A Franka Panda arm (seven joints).
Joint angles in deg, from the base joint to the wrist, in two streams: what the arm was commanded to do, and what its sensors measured. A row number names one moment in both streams.
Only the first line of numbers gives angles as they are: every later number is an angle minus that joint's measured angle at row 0.
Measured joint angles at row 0:
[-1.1 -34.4 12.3 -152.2 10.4 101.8 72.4]
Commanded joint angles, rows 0 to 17:
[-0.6 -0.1 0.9 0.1 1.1 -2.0 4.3]
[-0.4 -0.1 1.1 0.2 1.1 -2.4 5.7]
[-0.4 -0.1 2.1 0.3 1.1 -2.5 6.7]
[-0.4 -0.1 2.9 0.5 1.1 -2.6 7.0]
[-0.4 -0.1 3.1 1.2 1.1 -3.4 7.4]
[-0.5 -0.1 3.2 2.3 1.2 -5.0 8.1]
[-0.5 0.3 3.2 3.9 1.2 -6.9 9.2]
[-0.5 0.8 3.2 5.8 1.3 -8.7 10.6]
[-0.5 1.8 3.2 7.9 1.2 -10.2 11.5]
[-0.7 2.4 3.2 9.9 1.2 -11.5 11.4]
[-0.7 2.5 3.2 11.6 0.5 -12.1 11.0]
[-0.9 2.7 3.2 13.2 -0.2 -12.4 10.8]
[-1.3 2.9 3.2 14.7 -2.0 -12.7 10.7]
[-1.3 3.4 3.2 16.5 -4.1 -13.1 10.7]
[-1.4 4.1 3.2 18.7 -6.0 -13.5 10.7]
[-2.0 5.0 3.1 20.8 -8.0 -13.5 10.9]
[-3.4 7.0 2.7 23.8 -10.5 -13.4 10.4]
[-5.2 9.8 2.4 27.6 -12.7 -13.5 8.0]
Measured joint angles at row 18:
[-1.2 2.7 2.4 17.6 -7.1 -11.2 9.9]
